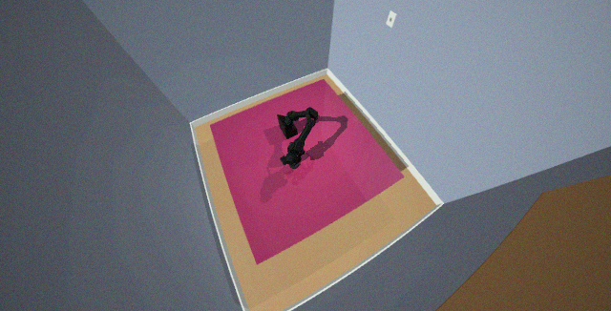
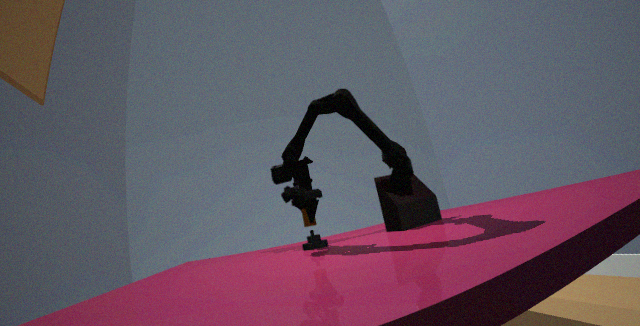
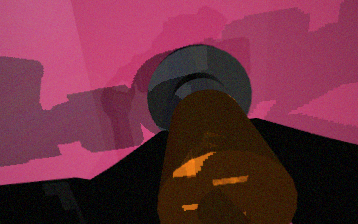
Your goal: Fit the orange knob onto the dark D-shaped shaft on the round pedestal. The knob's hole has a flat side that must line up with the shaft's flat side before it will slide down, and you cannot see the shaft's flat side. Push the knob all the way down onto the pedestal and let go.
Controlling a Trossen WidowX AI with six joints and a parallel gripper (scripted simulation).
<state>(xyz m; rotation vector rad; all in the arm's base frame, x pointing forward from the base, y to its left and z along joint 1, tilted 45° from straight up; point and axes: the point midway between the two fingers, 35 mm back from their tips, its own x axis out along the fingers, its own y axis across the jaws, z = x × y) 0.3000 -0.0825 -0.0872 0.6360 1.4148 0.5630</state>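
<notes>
My gripper tip is 50 mm above the dark shaft. Also, from my gripper tip: orange knob (20 mm above).
</notes>
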